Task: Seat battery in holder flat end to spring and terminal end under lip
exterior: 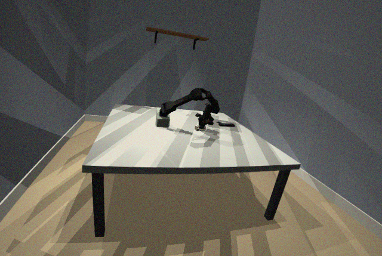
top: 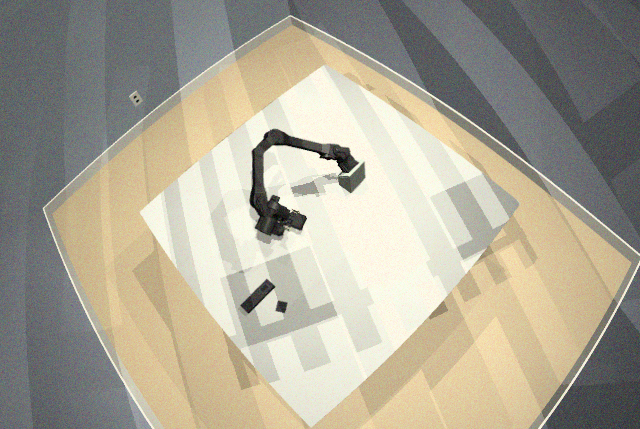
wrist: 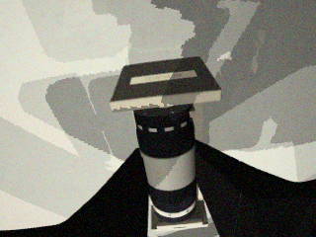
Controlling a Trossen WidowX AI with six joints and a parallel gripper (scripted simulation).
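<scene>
Now: gripper tip 1 cm below the battery. Round my gripper tip: small square pad 3 cm ahead, 1 cm to the left; then small dark square 28 cm ahead, 25 cm to the left, 1 cm below.
</scene>
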